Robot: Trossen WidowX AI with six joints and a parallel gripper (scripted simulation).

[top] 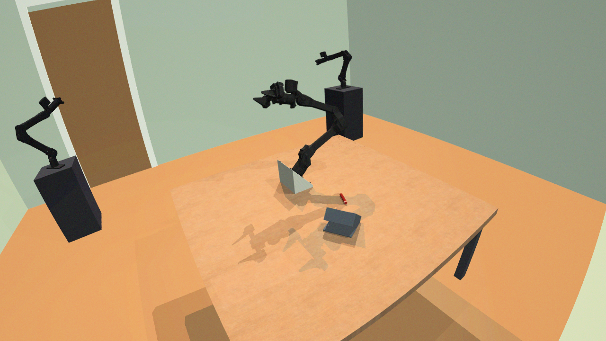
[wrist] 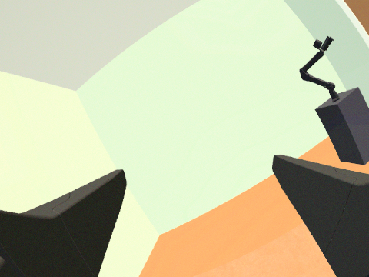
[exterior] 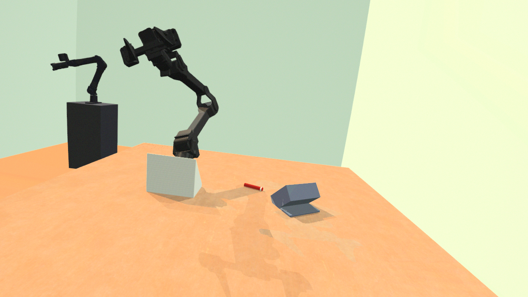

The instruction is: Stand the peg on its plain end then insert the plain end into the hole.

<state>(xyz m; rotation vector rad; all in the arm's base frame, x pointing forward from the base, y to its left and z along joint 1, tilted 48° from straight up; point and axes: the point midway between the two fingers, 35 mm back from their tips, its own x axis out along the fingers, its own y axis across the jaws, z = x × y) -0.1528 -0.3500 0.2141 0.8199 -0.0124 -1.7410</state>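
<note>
Now: the red peg 49 cm below my gripper tip, 41 cm ahead of it and 18 cm to the left of it. Round my gripper tip: grey-blue panel block (53 cm ahead, 46 cm below, 5 cm to the left).
</note>
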